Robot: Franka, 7 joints.
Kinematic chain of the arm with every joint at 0, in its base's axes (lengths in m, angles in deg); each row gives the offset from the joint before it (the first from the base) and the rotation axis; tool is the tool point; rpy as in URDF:
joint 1: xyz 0 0 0.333 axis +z
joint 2: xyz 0 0 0 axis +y
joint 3: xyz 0 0 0.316 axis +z
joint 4: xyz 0.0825 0 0 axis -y
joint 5: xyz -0.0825 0 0.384 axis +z
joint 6: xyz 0 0 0 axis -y
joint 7: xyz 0.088 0 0 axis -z
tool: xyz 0 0 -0.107 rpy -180 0 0
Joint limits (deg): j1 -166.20..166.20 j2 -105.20..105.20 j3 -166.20..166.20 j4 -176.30..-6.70 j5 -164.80..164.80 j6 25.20..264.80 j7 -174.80..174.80
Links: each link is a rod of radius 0.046 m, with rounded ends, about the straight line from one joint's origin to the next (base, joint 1, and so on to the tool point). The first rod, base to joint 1, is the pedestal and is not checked.
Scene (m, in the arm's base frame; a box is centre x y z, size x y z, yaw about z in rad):
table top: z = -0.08
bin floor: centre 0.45 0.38 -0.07 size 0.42 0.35 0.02 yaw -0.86
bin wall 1: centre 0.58 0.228 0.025 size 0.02 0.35 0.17 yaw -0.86
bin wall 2: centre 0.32 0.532 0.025 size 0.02 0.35 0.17 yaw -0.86
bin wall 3: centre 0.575 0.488 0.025 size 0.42 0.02 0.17 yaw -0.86
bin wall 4: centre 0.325 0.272 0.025 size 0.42 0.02 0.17 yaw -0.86
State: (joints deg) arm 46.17 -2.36 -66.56 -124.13 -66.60 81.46 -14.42
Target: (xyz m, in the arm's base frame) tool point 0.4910 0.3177 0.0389
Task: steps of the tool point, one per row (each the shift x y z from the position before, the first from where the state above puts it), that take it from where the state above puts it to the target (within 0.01 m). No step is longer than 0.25 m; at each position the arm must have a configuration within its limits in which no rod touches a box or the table.
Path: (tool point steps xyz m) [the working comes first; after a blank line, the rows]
Joints at the target: 61.87 58.52 -21.92 -100.43 -70.95 108.57 -14.42
Straight joint move there: touches bin wall 1.

1: 0.1076 0.1804 -0.0105
2: 0.0319 0.2108 -0.0626
3: -0.0569 0.1984 -0.1040
4: 0.0072 0.0093 -0.1003
5: -0.0072 -0.0093 -0.1102

